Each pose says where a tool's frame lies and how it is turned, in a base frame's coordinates. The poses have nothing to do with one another.
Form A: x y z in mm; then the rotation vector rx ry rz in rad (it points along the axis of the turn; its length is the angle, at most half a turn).
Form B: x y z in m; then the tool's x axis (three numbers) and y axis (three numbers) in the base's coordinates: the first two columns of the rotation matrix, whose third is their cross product. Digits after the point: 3 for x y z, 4 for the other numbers.
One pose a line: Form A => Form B
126 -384 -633 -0.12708 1.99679 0.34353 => 0.126 -0.384 -0.633 -0.4377 0.0628 -0.8969 -0.2405 0.9530 0.1841
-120 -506 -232 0.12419 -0.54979 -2.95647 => -0.120 -0.506 -0.232 -0.9879 -0.1442 -0.0567 0.1142 -0.9249 0.3627
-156 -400 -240 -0.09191 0.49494 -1.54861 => -0.156 -0.400 -0.240 -0.0542 -0.9676 -0.2467 0.9313 0.0402 -0.3620
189 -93 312 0.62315 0.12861 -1.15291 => 0.189 -0.093 0.312 0.4189 -0.8128 -0.4048 0.8820 0.2584 0.3940
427 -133 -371 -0.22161 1.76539 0.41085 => 0.427 -0.133 -0.371 -0.2341 0.0707 -0.9696 -0.3647 0.9181 0.1550
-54 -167 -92 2.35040 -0.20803 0.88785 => -0.054 -0.167 -0.092 0.7627 0.0652 0.6434 -0.3443 -0.8012 0.4894
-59 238 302 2.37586 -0.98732 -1.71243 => -0.059 0.238 0.302 0.1824 -0.5191 -0.8350 -0.4626 -0.7947 0.3929
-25 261 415 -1.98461 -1.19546 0.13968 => -0.025 0.261 0.415 0.5478 0.7847 0.2902 0.6966 -0.2357 -0.6776
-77 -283 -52 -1.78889 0.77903 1.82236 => -0.077 -0.283 -0.052 -0.0419 -0.0595 -0.9974 -0.6799 -0.7298 0.0721
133 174 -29 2.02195 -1.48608 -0.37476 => 0.133 0.174 -0.029 0.3349 -0.9348 0.1183 -0.7669 -0.1975 0.6106
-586 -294 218 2.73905 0.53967 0.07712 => -0.586 -0.294 0.218 0.9261 0.3771 -0.0135 0.3582 -0.8673 0.3456
